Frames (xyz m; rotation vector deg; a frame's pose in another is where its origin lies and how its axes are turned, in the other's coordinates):
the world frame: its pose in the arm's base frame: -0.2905 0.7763 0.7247 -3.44 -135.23 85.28
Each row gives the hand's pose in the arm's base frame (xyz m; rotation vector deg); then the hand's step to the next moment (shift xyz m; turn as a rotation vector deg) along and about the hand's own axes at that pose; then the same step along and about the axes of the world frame.
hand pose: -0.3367 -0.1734 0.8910 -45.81 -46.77 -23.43
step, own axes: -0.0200 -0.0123 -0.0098 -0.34 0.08 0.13
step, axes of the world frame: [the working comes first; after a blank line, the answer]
step, axes of the arm's base frame: -0.0153 -0.0149 -0.0139 -0.23 0.16 -0.25

0.0074 0.0078 0.0230 0.18 0.32 0.03
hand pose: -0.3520 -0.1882 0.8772 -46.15 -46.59 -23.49
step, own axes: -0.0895 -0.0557 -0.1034 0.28 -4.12 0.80
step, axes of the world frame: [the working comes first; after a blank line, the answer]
step, axes of the arm's base frame: -0.0407 -0.1126 -0.0864 -2.70 -2.03 2.51

-0.0096 0.0318 0.1439 2.76 -2.72 1.63
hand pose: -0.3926 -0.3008 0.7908 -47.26 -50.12 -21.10
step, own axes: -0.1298 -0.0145 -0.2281 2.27 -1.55 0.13
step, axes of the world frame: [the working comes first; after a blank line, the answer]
step, axes of the arm's base frame: 0.0334 -0.1886 -0.1800 0.39 -0.81 2.60

-0.1208 0.0694 0.2229 0.16 -2.71 -0.42
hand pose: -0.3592 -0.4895 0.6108 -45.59 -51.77 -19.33
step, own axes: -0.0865 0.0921 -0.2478 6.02 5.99 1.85
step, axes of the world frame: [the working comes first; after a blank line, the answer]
step, axes of the arm's base frame: 0.1422 -0.1259 -0.2032 5.94 5.75 2.69

-0.2154 0.1019 0.1435 -3.59 -0.68 -7.89
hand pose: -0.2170 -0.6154 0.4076 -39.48 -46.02 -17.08
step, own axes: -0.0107 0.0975 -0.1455 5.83 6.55 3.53
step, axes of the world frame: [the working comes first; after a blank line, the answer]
step, axes of the arm's base frame: 0.1220 -0.0244 -0.1238 5.15 7.28 3.13

-0.1530 0.0802 0.0310 -2.40 -0.26 -9.14
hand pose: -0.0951 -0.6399 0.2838 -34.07 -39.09 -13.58
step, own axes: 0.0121 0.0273 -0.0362 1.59 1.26 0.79
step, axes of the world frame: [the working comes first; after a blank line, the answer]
step, axes of the arm's base frame: 0.0388 0.0007 -0.0264 1.29 1.46 0.98

-0.0433 0.0179 -0.0025 -0.63 -0.40 -2.05
